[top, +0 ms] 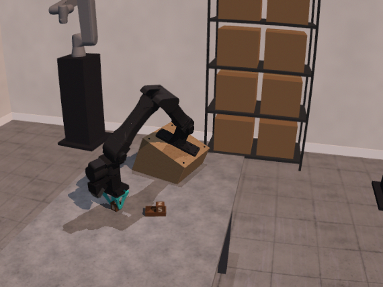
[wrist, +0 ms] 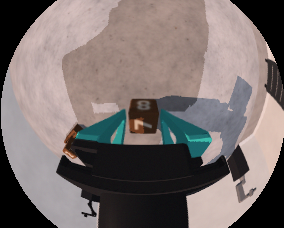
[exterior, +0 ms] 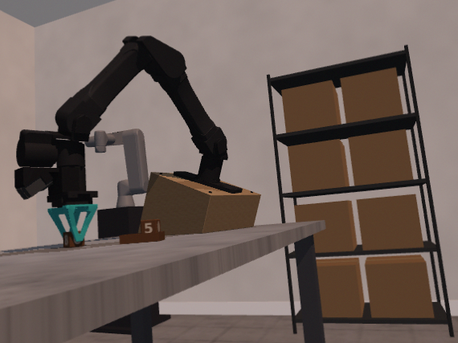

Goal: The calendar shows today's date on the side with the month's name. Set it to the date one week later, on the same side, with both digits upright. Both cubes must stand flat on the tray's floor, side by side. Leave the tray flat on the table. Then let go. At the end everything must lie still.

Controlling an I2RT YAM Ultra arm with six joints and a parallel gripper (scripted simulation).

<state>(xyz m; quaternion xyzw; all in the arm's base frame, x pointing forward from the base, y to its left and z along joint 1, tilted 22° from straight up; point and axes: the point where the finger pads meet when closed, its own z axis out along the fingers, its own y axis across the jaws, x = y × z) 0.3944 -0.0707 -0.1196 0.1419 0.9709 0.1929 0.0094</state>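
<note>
The brown cube lies right at my hand. Also, from my hand: brown calendar tray (150 mm to the left, 30 mm behind, 10 mm below).
</note>
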